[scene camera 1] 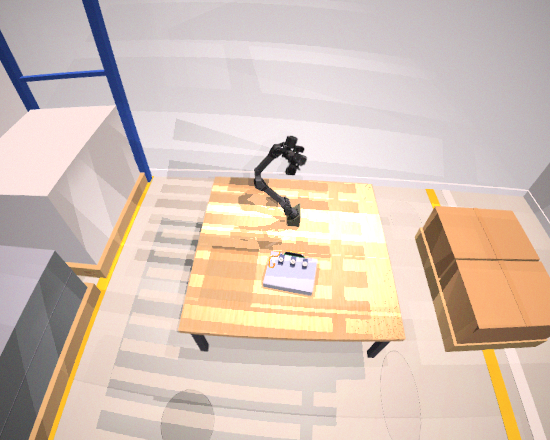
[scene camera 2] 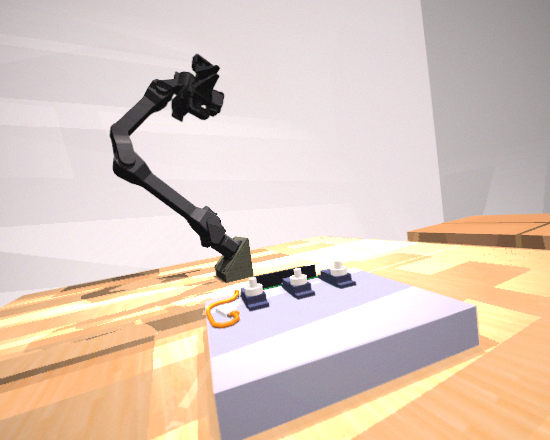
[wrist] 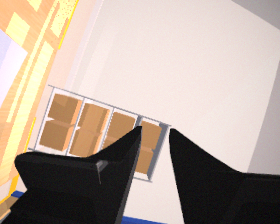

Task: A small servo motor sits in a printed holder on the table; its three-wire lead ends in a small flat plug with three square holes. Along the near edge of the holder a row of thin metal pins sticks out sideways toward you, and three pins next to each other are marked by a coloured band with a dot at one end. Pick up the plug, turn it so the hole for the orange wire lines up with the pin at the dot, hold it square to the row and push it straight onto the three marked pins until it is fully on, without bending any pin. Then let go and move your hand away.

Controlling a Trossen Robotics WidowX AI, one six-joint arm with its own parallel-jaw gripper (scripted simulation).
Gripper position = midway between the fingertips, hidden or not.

In view: my gripper (scene camera 2: 218, 70) and a printed holder (scene camera 2: 277, 364).
My gripper is seen too in the wrist view (wrist: 155, 131). The printed holder is seen too in scene camera 1 (scene camera 1: 286, 278).
